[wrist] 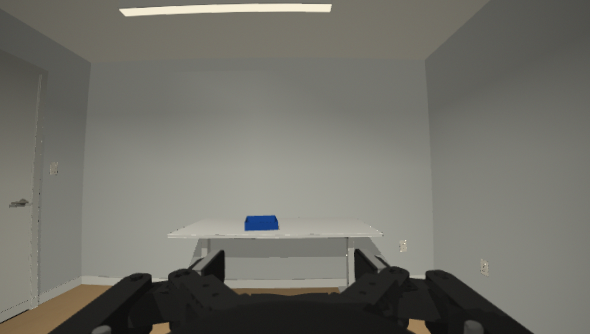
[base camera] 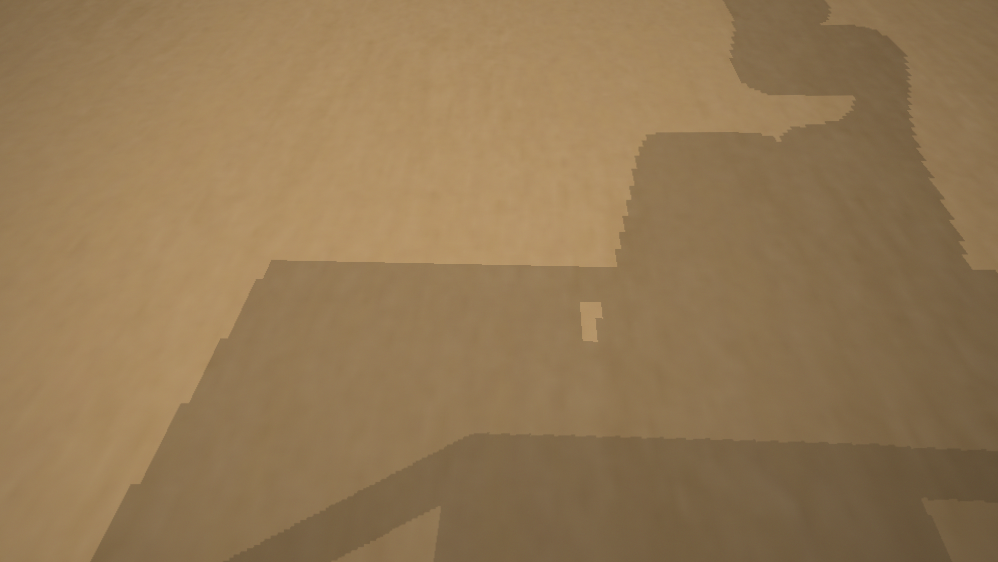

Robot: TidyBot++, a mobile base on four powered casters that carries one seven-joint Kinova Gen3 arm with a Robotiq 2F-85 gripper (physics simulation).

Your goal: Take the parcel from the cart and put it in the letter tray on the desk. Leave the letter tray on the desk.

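Places are measured from the arm's base along level axes (x ahead, y left, z up), in millimetres.
Pixels of known places: gripper, fingertip midpoint: (wrist: 289, 264).
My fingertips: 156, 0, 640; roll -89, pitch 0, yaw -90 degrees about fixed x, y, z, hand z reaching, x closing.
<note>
Behind a point stands the place of what it marks, as x, y, z.
A white desk (wrist: 320, 228) @[1837, -247, 324] stands against the far wall in the wrist view, some way off. A blue letter tray (wrist: 261, 223) @[1794, 209, 376] sits on its top, left of the middle. My gripper (wrist: 289, 264) @[156, 0, 640] is open, with nothing between its fingers, and it is far from the desk and the tray. The parcel and the cart do not show in either view.
A door (wrist: 17, 185) @[1787, 2222, 666] with a lever handle is in the left wall. Grey walls stand behind the desk and at the right (wrist: 510, 165) @[1461, -1525, 787]. The base camera shows the tan floor (base camera: 349, 139) @[636, 189, -396] with the robot's shadow (base camera: 768, 209) @[521, -237, -396] across it.
</note>
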